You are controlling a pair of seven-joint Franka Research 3 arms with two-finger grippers.
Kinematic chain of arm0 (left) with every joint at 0, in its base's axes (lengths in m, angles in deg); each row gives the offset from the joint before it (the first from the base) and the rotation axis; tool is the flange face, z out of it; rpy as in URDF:
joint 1: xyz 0 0 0.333 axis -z
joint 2: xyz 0 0 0 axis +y
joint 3: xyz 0 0 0.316 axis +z
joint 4: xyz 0.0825 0 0 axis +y
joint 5: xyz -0.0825 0 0.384 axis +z
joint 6: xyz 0 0 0 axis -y
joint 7: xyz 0.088 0 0 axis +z
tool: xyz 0 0 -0.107 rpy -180 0 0
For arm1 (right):
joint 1: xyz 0 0 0.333 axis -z
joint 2: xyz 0 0 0 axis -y
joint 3: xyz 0 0 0.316 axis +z
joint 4: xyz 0.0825 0 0 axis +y
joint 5: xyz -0.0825 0 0.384 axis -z
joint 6: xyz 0 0 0 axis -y
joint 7: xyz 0.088 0 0 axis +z
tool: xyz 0 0 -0.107 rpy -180 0 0
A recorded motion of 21 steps. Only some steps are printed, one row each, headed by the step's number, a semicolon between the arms.
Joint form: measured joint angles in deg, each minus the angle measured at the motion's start. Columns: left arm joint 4, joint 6, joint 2, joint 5, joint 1, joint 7, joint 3; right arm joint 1, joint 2, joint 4, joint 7, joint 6, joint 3, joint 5.
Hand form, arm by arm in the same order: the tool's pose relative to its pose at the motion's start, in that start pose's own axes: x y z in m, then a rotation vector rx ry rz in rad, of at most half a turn. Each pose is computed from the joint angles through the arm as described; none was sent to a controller.
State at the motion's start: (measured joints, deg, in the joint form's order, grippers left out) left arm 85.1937 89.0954 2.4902 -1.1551 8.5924 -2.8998 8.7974; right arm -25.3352 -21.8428 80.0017 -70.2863 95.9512 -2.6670 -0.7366
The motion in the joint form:
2: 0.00 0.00 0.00 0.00 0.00 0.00 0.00; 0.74 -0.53 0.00 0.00 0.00 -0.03 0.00
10: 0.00 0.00 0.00 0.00 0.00 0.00 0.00; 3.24 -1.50 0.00 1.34 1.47 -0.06 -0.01
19: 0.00 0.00 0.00 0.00 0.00 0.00 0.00; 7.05 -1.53 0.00 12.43 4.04 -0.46 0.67
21: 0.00 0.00 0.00 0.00 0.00 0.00 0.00; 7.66 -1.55 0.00 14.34 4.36 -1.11 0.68
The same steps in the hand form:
2: 0.0000 0.0000 0.0000 0.0000 0.0000 0.0000; 0.0089 0.0011 0.0060 -0.0085 -0.0039 0.0133
10: 0.0000 0.0000 0.0000 0.0000 0.0000 0.0000; 0.0385 0.0059 0.0150 0.0008 -0.0044 0.0339
19: 0.0000 0.0000 0.0000 0.0000 0.0000 0.0000; 0.0857 0.0222 0.0118 0.0356 0.0234 -0.0885
21: 0.0000 0.0000 0.0000 0.0000 0.0000 0.0000; 0.0981 0.0279 0.0117 0.0380 0.0292 -0.1005

